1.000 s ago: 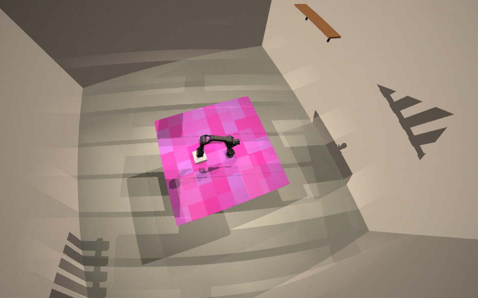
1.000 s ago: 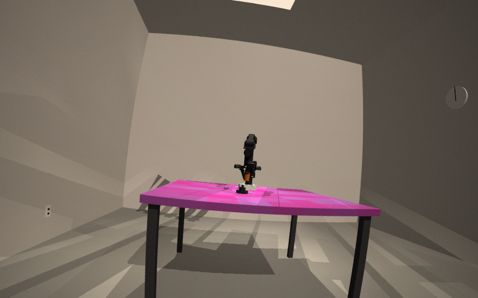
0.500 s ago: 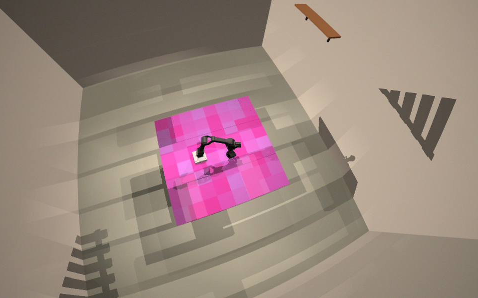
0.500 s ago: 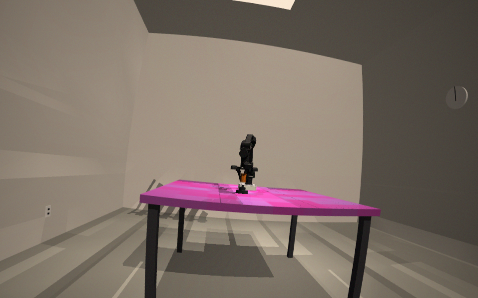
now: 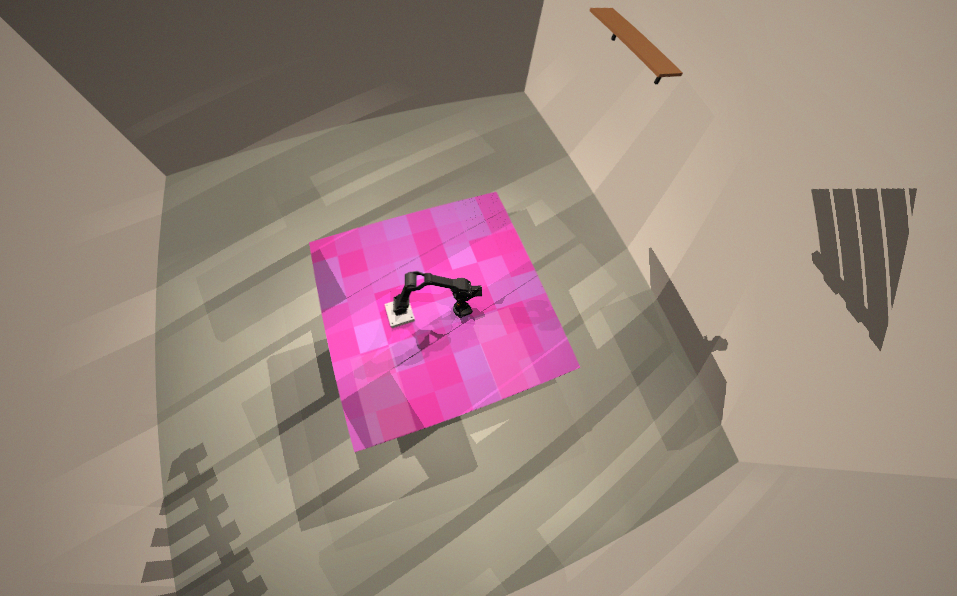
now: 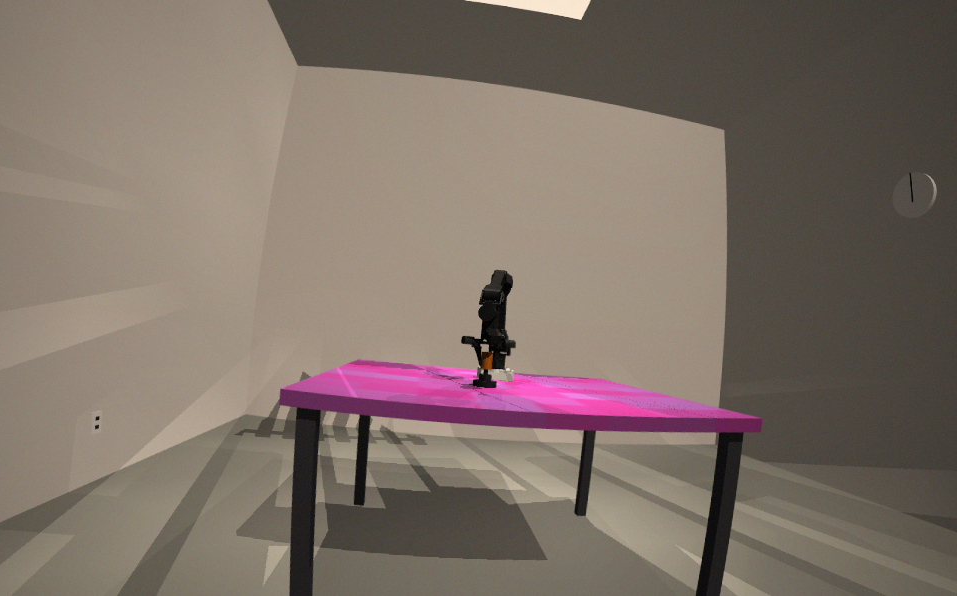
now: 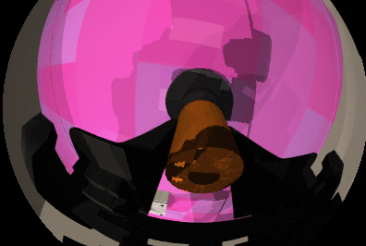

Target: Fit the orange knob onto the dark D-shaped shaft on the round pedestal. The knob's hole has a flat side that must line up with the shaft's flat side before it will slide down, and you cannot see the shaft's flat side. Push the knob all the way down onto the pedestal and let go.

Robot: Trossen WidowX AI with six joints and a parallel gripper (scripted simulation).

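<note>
Right now my gripper tip is 2 cm below the orange knob. From my gripper tip the other things lie so: dark round pedestal 4 cm below.
</note>
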